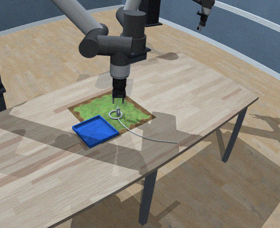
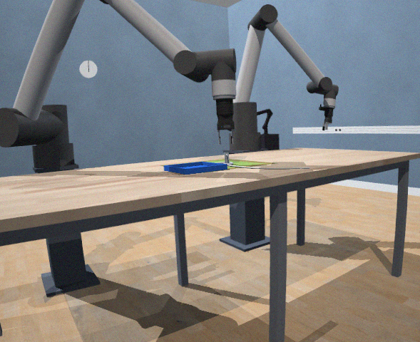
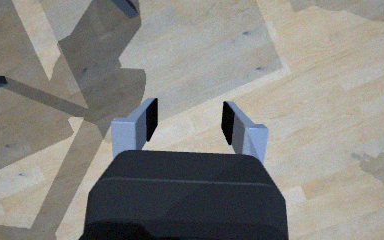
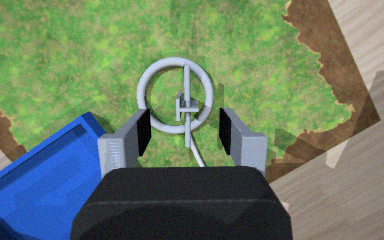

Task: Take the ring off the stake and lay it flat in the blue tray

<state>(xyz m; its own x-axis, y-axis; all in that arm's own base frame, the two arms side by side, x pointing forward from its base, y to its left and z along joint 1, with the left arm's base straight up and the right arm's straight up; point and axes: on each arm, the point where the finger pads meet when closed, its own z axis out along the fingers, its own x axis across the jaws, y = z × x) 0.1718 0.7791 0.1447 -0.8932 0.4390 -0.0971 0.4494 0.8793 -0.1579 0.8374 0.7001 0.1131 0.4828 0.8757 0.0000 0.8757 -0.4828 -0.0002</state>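
Now: the grey stake 8 cm below my right hand. Round my right hand: mat (13 cm below, 5 cm behind, 2 cm to the right); then grey ring (11 cm below, 1 cm to the right, 1 cm behind); then blue tray (19 cm to the right, 10 cm below, 6 cm ahead).
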